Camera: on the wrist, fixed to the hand. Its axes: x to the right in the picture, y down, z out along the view.
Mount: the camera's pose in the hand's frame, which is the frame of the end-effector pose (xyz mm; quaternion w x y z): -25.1 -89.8 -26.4 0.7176 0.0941 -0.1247 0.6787
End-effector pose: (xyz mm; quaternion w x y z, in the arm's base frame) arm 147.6 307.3 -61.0 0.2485 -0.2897 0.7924 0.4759
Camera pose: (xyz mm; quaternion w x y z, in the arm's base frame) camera 224.7 255.1 -87.8 0.0186 -0.4126 -0.7790 -0.4717
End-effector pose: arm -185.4 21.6 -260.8 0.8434 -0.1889 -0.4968 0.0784
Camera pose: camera -179.9 -75.1 -257.0 0.5079 -0.3836 -0.3261 0.6990
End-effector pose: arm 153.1 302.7 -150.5 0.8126 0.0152 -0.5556 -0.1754
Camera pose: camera 144.9 221.6 -202.8 0.6315 -0.3116 -0.5269 0.4760
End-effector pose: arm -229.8 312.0 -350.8 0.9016 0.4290 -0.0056 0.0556
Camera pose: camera -246.3 273.8 -438.3 0.5682 0.3958 -0.4024 0.5988
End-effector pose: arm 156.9 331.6 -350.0 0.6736 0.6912 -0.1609 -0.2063
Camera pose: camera 143.5 370.6 -437.7 0.5383 0.4245 -0.6880 0.2381
